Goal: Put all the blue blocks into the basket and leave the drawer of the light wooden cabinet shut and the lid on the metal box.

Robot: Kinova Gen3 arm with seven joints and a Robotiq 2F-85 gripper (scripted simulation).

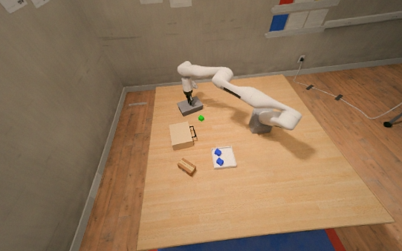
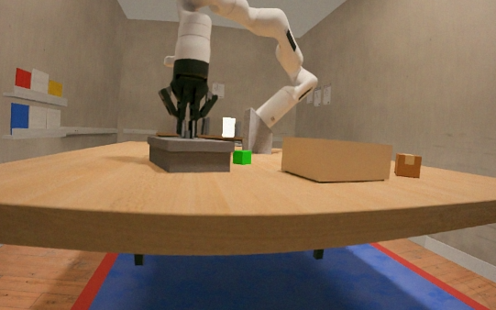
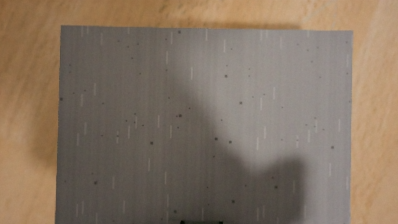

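The grey lid is 30 mm below my hand. The rest, counted from my hand: metal box 50 mm below; green block 70 mm behind, 150 mm to the left, 60 mm below; drawer 90 mm ahead, 300 mm to the left, 40 mm below.
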